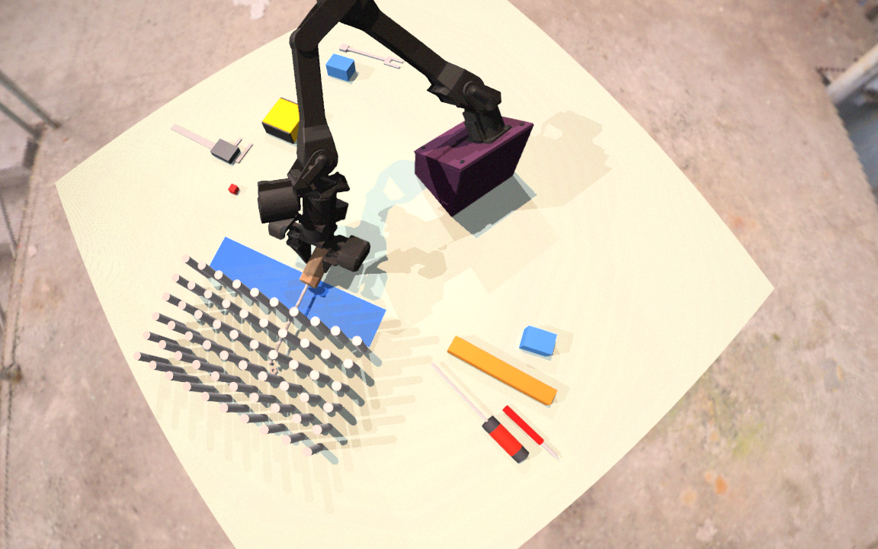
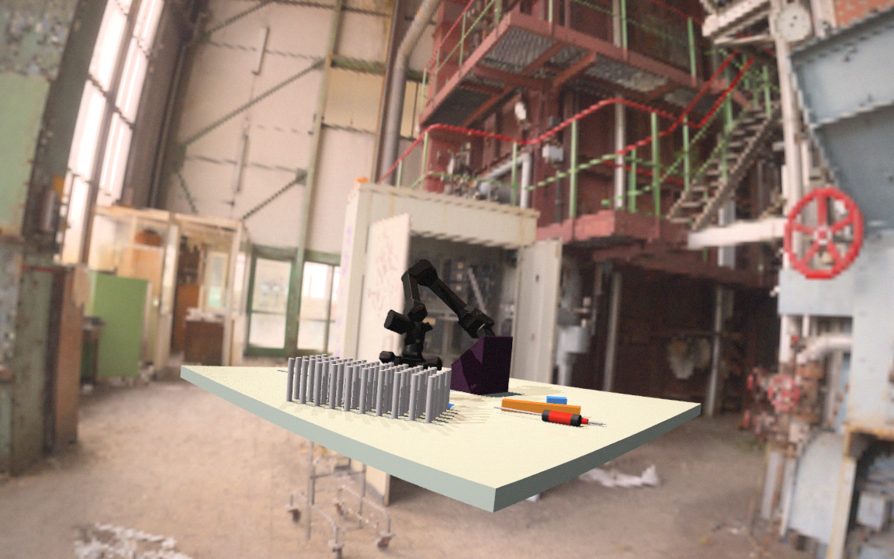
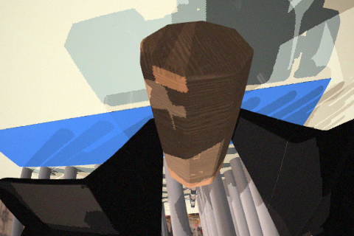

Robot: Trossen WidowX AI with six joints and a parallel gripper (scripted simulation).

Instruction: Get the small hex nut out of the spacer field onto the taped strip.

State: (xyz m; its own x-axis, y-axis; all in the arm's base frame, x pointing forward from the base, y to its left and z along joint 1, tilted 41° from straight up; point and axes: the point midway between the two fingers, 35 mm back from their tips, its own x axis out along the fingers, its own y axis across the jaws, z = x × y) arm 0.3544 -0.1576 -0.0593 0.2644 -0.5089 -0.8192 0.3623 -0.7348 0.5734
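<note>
My gripper tip is 7 cm short of the blue taped strip, 3 cm above it and 2 cm to the left of it. Round my gripper tip: yellow block: 33 cm to the right, 18 cm behind, 1 cm below; then red cube: 28 cm to the right, 2 cm below, 2 cm ahead; then thin-shafted tool: 9 cm ahead, 4 cm to the left.
</note>
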